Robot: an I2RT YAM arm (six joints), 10 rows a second.
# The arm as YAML. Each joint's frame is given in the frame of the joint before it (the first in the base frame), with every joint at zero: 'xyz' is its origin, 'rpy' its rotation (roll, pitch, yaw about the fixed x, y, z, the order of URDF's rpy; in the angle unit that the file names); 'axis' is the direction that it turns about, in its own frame. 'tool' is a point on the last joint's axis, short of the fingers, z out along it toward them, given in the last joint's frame.
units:
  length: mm
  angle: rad
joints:
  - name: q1
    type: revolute
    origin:
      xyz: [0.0, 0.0, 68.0]
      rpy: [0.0, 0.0, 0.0]
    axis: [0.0, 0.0, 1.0]
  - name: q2
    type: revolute
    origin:
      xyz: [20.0, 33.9, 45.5]
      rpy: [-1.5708, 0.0, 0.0]
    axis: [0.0, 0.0, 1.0]
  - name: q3
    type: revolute
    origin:
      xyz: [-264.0, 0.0, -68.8]
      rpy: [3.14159, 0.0, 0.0]
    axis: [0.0, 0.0, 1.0]
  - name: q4
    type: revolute
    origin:
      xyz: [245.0, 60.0, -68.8]
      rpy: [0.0, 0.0, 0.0]
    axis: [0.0, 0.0, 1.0]
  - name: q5
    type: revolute
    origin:
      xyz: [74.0, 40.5, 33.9]
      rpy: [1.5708, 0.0, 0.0]
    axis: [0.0, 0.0, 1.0]
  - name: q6
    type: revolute
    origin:
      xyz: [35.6, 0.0, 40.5]
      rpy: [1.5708, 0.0, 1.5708]
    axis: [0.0, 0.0, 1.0]
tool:
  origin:
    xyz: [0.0, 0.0, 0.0]
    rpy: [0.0, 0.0, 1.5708]
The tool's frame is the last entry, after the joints.
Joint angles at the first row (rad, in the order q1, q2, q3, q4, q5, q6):
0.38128 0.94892 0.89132 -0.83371 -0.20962 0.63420
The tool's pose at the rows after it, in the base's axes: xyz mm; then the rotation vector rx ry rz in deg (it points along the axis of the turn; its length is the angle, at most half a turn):
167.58 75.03 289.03 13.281 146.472 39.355
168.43 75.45 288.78 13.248 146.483 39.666
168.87 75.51 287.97 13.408 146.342 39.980
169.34 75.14 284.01 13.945 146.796 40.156
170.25 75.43 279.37 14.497 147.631 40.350
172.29 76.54 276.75 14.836 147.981 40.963
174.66 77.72 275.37 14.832 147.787 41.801
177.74 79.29 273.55 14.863 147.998 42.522
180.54 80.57 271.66 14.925 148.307 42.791
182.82 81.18 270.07 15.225 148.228 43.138
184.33 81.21 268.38 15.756 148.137 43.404
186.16 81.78 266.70 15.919 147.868 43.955
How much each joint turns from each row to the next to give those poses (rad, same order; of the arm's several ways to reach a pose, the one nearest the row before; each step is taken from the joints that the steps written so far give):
-0.00227 0.00303 -0.00002 0.00381 -0.00839 0.00307
-0.00038 0.00346 0.00001 0.00422 -0.00419 0.00075
-0.00115 -0.00001 -0.00418 0.00721 -0.00305 0.00267
-0.00380 0.00152 -0.01337 0.00726 -0.00533 0.00383
-0.00154 0.00649 -0.01260 0.00573 -0.00651 0.00533
0.00001 0.00994 -0.00568 0.01182 -0.00838 0.00649
-0.00041 0.00839 -0.00385 0.01795 -0.00917 0.00380
0.00001 0.01447 -0.00112 0.01445 -0.00991 0.00344
0.00003 0.01411 -0.00042 0.01035 -0.00494 0.00155
-0.00196 0.00878 -0.00302 0.01368 -0.00385 0.00378
-0.00302 0.00496 -0.00495 0.01145 -0.00265 0.00535
-0.00151 0.00572 -0.00574 0.01718 -0.00533 0.00382

